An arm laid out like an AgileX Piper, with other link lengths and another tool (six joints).
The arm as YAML. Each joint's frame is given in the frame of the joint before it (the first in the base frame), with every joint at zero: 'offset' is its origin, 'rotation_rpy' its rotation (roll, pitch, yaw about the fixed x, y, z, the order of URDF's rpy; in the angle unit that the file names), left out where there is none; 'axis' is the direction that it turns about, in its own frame. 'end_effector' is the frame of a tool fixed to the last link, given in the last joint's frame.
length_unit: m
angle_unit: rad
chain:
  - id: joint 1
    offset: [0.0, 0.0, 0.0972]
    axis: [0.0, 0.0, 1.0]
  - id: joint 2
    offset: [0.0, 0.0, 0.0]
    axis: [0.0, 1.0, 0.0]
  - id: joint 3
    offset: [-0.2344, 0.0, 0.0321]
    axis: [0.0, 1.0, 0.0]
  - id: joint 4
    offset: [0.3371, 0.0, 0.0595]
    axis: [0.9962, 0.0, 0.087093]
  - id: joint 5
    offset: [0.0, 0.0, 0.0]
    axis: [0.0, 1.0, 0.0]
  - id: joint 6
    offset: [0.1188, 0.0, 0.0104]
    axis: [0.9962, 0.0, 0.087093]
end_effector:
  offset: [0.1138, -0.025, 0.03]
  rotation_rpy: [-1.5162, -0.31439, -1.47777]
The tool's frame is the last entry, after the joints.
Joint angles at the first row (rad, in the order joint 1, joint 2, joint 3, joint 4, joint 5, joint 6):
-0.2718 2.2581 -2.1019 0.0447 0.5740 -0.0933
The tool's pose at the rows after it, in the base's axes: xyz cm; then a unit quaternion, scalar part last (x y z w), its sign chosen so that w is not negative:
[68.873, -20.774, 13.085, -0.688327, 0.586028, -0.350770, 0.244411]
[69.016, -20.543, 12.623, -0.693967, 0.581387, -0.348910, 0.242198]
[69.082, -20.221, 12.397, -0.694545, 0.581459, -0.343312, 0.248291]
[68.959, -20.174, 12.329, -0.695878, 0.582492, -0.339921, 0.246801]
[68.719, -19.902, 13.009, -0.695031, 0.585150, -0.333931, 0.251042]
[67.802, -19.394, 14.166, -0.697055, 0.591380, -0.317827, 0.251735]
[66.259, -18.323, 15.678, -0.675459, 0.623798, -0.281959, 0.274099]
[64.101, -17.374, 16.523, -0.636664, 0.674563, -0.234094, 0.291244]
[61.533, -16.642, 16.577, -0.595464, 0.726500, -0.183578, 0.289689]
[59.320, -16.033, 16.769, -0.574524, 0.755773, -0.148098, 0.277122]
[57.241, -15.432, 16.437, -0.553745, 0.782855, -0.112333, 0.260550]
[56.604, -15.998, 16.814, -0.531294, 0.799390, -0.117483, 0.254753]
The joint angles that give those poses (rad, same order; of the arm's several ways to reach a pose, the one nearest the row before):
-0.2677 2.2779 -2.1109 0.0447 0.5740 -0.0932
-0.2654 2.2852 -2.1109 0.0501 0.5719 -0.1106
-0.2654 2.2872 -2.1108 0.0765 0.5754 -0.1263
-0.2654 2.2854 -2.1109 0.0762 0.5853 -0.1263
-0.2654 2.2731 -2.1170 0.0896 0.6119 -0.1263
-0.2654 2.2385 -2.1170 0.1005 0.6776 -0.1210
-0.2654 2.1879 -2.1171 0.1395 0.7758 -0.0461
-0.2654 2.1409 -2.1171 0.1573 0.8912 0.0941
-0.2654 2.1047 -2.1170 0.1539 1.0151 0.2422
-0.2654 2.0754 -2.1170 0.1486 1.1181 0.3220
-0.2654 2.0587 -2.1171 0.1463 1.2129 0.3941
-0.2654 2.0462 -2.1133 0.1152 1.2211 0.4562

